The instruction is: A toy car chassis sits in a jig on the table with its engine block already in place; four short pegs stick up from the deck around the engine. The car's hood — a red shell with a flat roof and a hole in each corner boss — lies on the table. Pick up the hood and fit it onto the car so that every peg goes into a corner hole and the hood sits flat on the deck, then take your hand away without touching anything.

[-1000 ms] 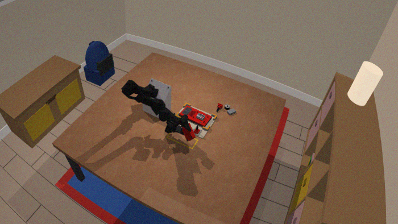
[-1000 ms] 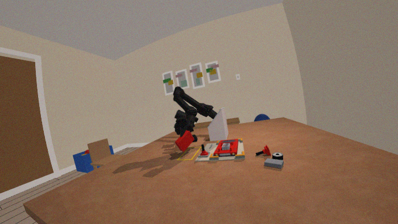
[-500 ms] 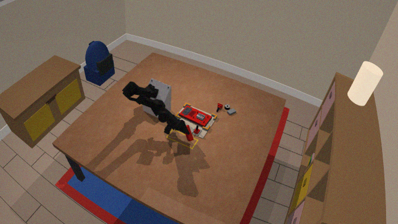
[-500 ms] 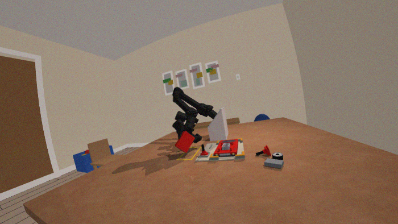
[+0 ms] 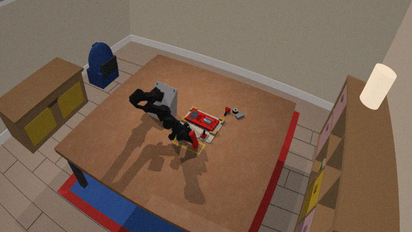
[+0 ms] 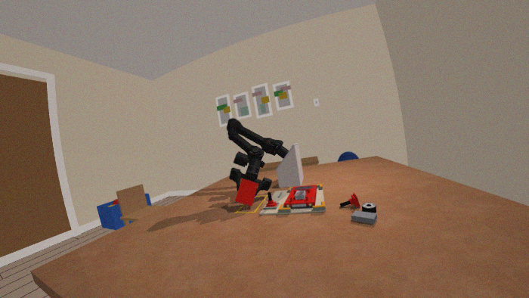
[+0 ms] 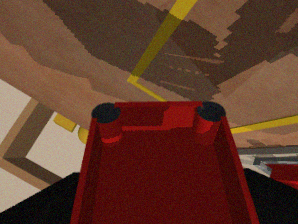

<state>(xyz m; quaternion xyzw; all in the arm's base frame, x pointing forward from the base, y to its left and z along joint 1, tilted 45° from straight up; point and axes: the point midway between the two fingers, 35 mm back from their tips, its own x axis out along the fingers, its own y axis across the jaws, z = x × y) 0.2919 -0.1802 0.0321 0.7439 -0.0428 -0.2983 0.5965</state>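
Right now the red hood is 1 cm above my gripper tip. Also, from my gripper tip: grey engine block (22 cm to the left, 3 cm below); black wheel (13 cm ahead, 42 cm to the left, 5 cm below); grey jig (3 cm behind, 20 cm to the left, 5 cm below).
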